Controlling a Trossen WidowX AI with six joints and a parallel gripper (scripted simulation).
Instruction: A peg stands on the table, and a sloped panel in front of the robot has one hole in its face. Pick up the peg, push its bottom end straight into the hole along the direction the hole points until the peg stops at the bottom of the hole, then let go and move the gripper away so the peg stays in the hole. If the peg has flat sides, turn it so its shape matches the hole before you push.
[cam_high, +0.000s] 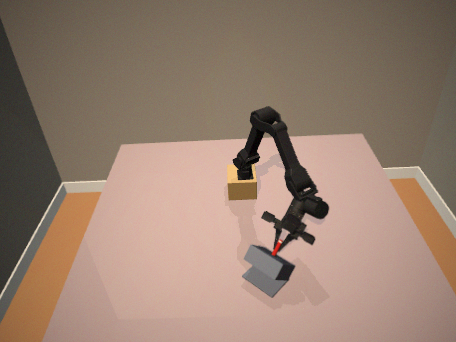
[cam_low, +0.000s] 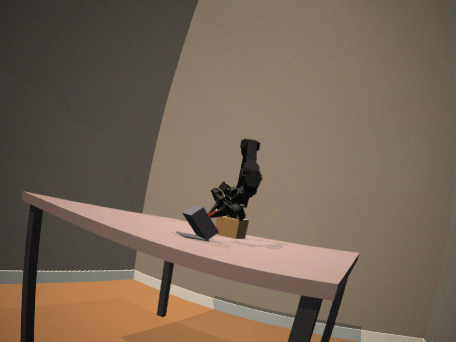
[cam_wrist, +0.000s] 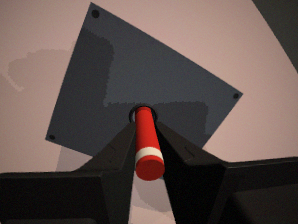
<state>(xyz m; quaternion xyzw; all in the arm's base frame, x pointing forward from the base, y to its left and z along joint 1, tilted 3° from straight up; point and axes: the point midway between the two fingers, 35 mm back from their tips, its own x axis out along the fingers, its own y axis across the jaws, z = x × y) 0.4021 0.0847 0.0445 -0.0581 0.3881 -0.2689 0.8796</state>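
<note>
Now: the red peg 10 mm behind my gripper tip, 10 mm to the left of it and 10 mm above it. The rest, counted from my gripper tip: flat foot plate (40 mm ahead, 40 mm to the right, 90 mm below); sloped panel (20 mm ahead, 20 mm to the right, 30 mm below).
</note>
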